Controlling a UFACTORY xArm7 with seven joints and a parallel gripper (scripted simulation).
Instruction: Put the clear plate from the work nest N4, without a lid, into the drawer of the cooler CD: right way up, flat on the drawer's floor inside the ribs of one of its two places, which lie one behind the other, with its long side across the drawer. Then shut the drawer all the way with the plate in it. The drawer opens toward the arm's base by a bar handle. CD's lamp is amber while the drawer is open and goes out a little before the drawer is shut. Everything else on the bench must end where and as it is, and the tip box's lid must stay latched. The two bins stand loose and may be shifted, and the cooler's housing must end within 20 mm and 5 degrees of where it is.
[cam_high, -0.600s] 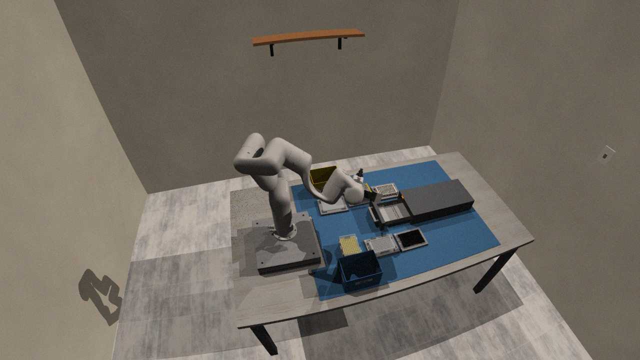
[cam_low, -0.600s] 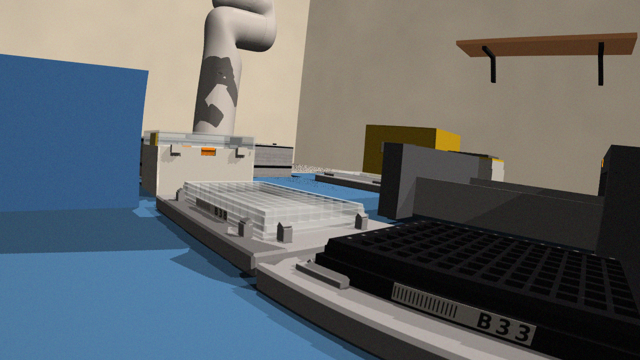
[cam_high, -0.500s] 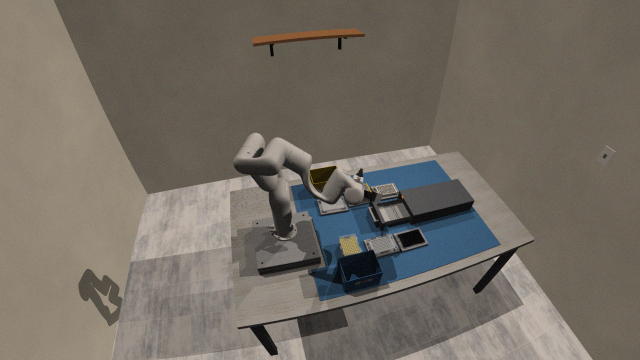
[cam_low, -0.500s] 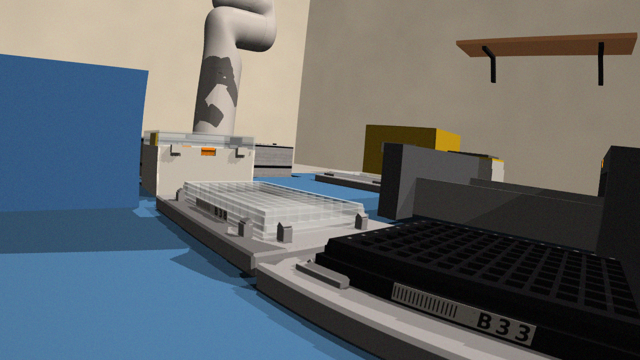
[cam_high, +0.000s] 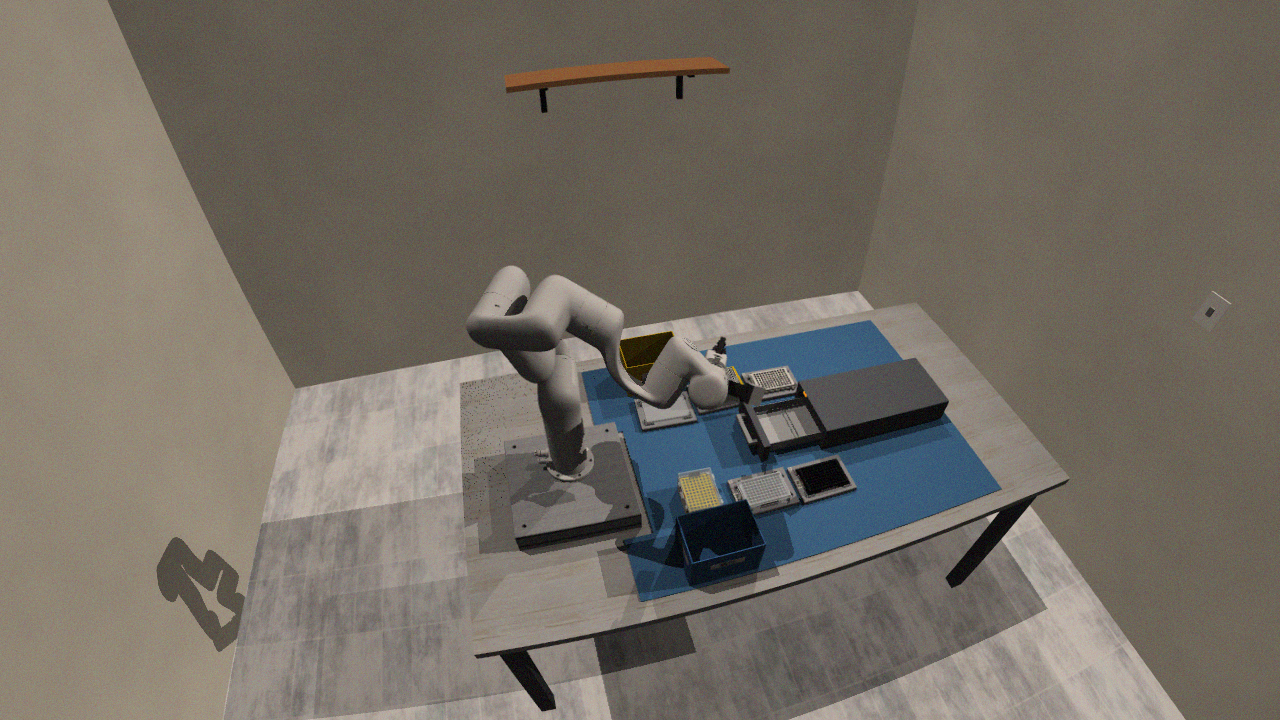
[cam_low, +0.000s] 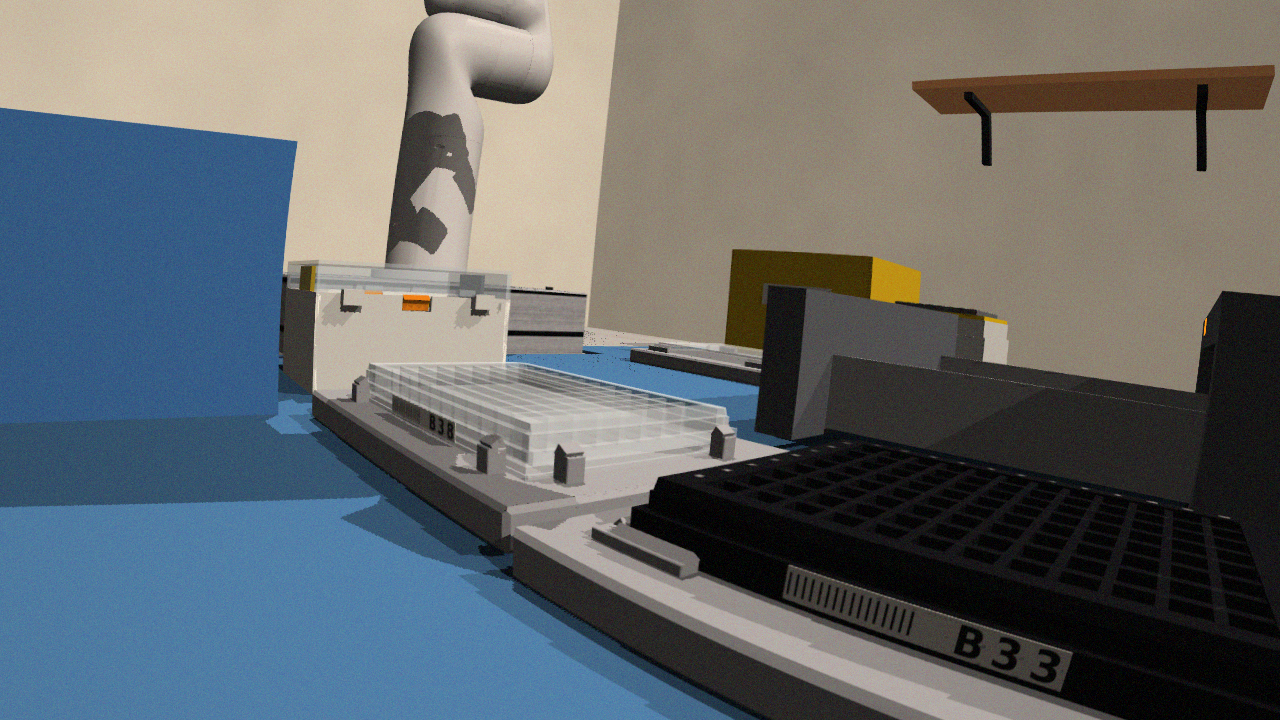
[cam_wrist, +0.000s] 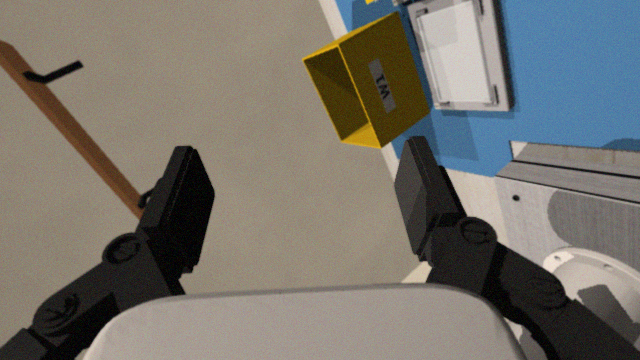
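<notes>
Now: the clear plate 140 mm ahead of my hand, 130 mm to the right of it and 320 mm below it. From my hand the other things lie so: grey work nest 140 mm ahead, 130 mm to the right, 330 mm below; then flat white cover 100 mm behind, 180 mm to the left, 320 mm below; then tip box 30 mm behind, 150 mm to the right, 290 mm below.
</notes>
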